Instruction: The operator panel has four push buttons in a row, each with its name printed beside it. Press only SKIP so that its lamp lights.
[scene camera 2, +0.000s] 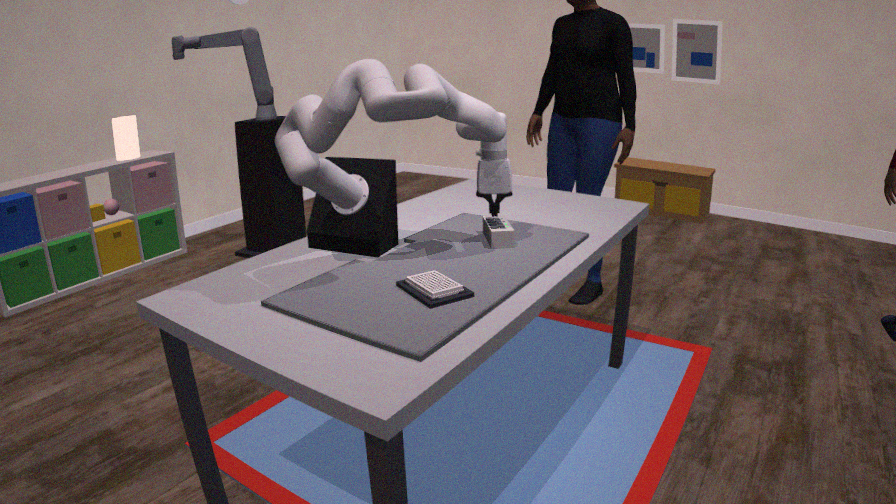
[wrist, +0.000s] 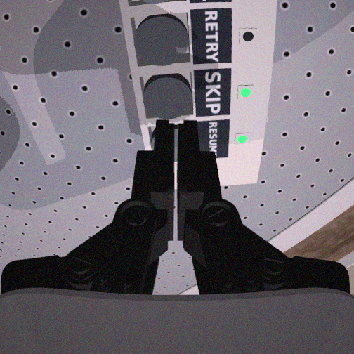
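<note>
The operator panel (scene camera 2: 498, 235) (wrist: 250, 65) stands on the grey mat. In the wrist view the dark round SKIP button (wrist: 167, 97) lies beside its label (wrist: 212, 92), and its lamp (wrist: 245, 92) is lit green. The RESUME lamp (wrist: 242, 139) is also lit green. The RETRY button (wrist: 161, 41) has a dark lamp (wrist: 248, 36). My gripper (scene camera 2: 494, 213) (wrist: 175, 146) is shut and empty, above the panel; in the wrist view its tips overlap the RESUME button, which is mostly hidden, just below the SKIP button. A fourth button is cut off at the top edge.
A dark tray (scene camera 2: 432, 302) with a white gridded block (scene camera 2: 434, 283) lies on the grey mat (scene camera 2: 350, 313), nearer the front of the table (scene camera 2: 300, 369). The arm's black base block (scene camera 2: 354, 206) stands at the back edge. A person (scene camera 2: 588, 81) stands behind the table's far end.
</note>
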